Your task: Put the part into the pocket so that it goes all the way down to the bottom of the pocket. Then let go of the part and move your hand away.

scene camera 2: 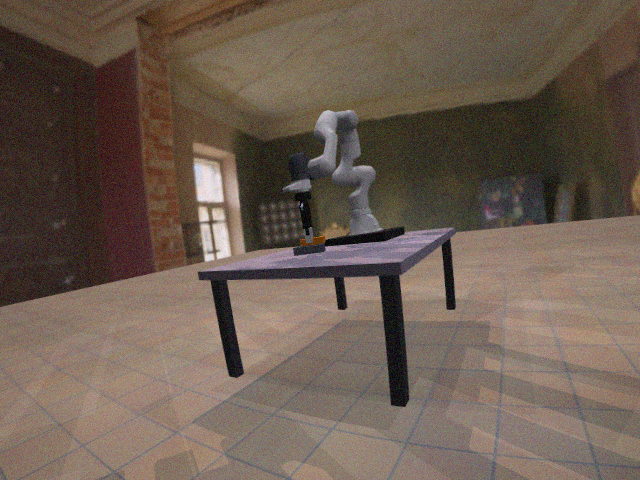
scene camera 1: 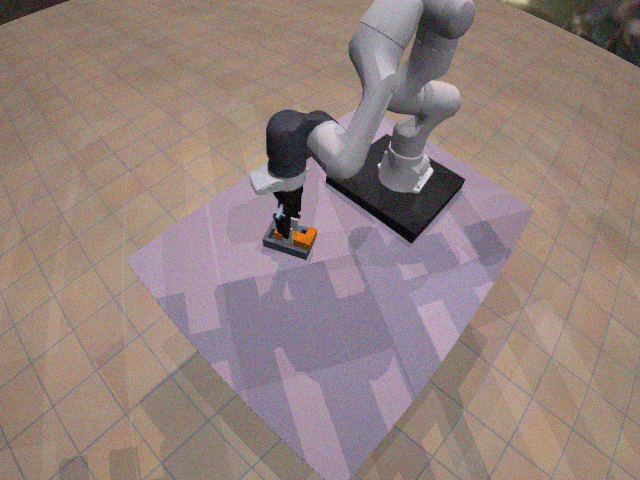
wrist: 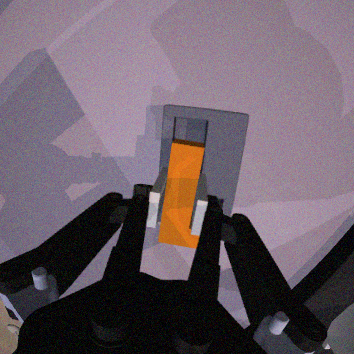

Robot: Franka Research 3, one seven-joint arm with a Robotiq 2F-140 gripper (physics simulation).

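Observation:
The orange part (scene camera 1: pixel 305 238) (scene camera 2: pixel 318 240) (wrist: pixel 184 185) is a long bar. My gripper (scene camera 1: pixel 292 230) (scene camera 2: pixel 309 237) (wrist: pixel 181 183) is shut on it, with a light pad on each long side. The grey block (scene camera 1: pixel 285 249) (scene camera 2: pixel 309 250) (wrist: pixel 225 145) lies on the table, below the part. Its pocket (wrist: pixel 190 130) shows past the part's far end in the wrist view. There the part lies roughly along the pocket and its near end reaches past the block. In scene camera 2 the part stands above the block's top. The pocket's bottom under the part is hidden.
The purple-grey table (scene camera 1: pixel 320 320) (scene camera 2: pixel 310 271) carries the block near one edge. The arm's black base plate (scene camera 1: pixel 413 219) (scene camera 2: pixel 367 237) lies to the right of the block in scene camera 1.

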